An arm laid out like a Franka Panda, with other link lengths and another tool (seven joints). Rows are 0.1 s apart.
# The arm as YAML. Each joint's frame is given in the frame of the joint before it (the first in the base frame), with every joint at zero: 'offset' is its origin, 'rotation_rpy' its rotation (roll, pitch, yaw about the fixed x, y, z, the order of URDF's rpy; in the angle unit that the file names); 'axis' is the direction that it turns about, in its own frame. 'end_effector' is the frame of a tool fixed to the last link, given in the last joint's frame.
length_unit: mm
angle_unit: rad
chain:
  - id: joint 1
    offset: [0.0, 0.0, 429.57]
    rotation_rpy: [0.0, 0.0, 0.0]
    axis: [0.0, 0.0, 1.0]
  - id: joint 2
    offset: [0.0, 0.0, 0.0]
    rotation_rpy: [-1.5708, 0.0, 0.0]
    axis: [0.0, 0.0, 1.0]
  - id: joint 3
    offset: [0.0, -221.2, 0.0]
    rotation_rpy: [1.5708, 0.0, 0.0]
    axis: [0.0, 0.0, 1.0]
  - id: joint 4
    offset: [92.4, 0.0, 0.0]
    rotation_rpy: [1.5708, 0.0, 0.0]
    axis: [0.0, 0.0, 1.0]
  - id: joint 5
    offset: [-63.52, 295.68, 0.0]
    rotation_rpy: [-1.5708, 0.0, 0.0]
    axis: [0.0, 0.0, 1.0]
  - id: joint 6
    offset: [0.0, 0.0, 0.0]
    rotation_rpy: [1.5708, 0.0, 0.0]
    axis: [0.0, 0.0, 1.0]
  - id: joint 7
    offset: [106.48, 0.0, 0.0]
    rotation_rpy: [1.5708, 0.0, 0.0]
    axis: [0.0, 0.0, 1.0]
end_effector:
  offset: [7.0, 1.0, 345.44]
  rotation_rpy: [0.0, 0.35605, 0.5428]
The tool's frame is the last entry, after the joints.
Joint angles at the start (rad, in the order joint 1, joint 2, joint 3, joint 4, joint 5, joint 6, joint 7):
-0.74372 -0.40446 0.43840 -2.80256 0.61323 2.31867 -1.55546
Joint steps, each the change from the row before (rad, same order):
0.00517 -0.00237 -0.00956 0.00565 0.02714 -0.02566 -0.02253
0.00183 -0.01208 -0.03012 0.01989 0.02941 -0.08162 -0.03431
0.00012 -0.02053 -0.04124 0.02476 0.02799 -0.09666 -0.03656
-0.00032 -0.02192 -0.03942 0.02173 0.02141 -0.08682 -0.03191
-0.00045 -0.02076 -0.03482 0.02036 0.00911 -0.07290 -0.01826
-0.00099 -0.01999 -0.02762 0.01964 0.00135 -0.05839 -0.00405
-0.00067 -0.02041 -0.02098 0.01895 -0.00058 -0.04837 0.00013
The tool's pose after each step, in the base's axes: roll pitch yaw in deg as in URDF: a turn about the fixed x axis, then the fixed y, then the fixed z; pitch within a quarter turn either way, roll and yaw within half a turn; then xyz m. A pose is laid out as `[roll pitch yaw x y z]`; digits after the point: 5 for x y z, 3 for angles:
[-163.015 -27.921 6.177 0.34499 -0.04607 0.14344]
[-158.698 -28.536 4.759 0.34395 -0.03083 0.15429]
[-153.907 -29.720 3.073 0.34473 -0.01617 0.17191]
[-149.734 -31.088 1.710 0.34582 -0.00424 0.19070]
[-146.610 -32.181 0.676 0.34635 0.00353 0.20843]
[-144.536 -32.956 -0.159 0.34698 0.00770 0.22449]
[-143.189 -33.721 -0.588 0.34803 0.01044 0.23948]

